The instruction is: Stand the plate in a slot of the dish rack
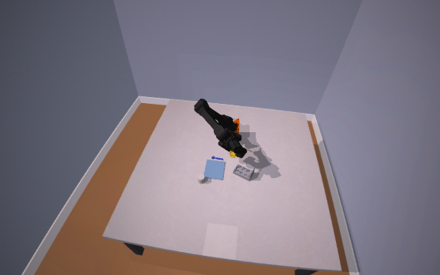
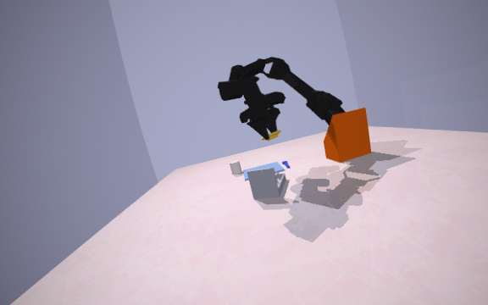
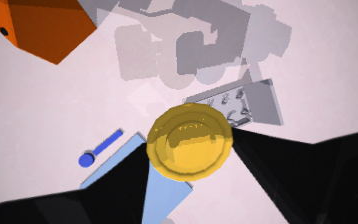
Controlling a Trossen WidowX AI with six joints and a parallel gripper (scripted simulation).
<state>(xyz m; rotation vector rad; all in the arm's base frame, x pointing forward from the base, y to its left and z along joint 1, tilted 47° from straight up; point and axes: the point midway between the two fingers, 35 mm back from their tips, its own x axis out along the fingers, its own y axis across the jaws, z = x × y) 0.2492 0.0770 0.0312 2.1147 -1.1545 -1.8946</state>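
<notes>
Right now my gripper tip is 11 cm above the grey dish rack, 8 cm to the right of it and 4 cm short of it. Round my gripper tip: yellow plate 1 cm above; blue spoon 13 cm to the right, 13 cm below, 4 cm behind.
</notes>
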